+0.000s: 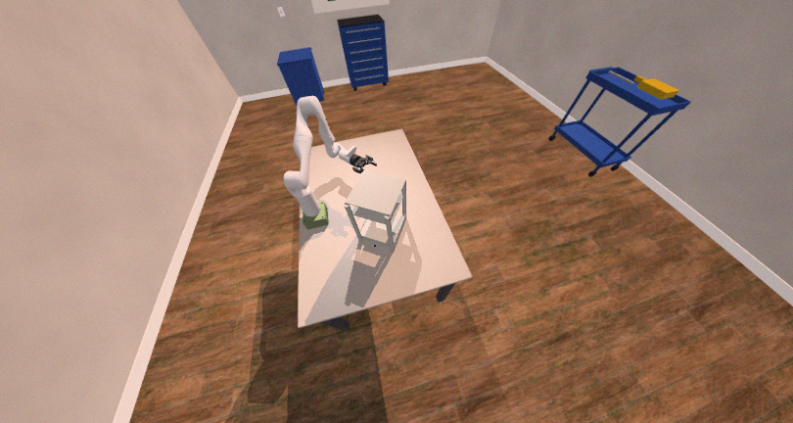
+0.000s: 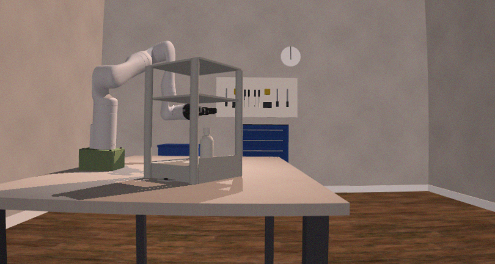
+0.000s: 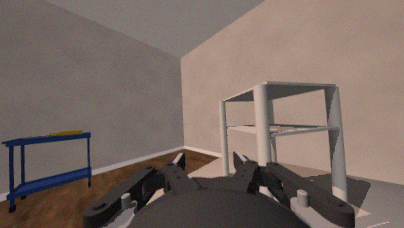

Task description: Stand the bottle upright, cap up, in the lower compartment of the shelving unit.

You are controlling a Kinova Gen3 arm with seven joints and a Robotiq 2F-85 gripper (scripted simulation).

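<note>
Right now the white bottle is 13 cm below my hand. From my hand the other things lie so: grey shelving unit: 3 cm behind, 29 cm to the right, 6 cm below.
</note>
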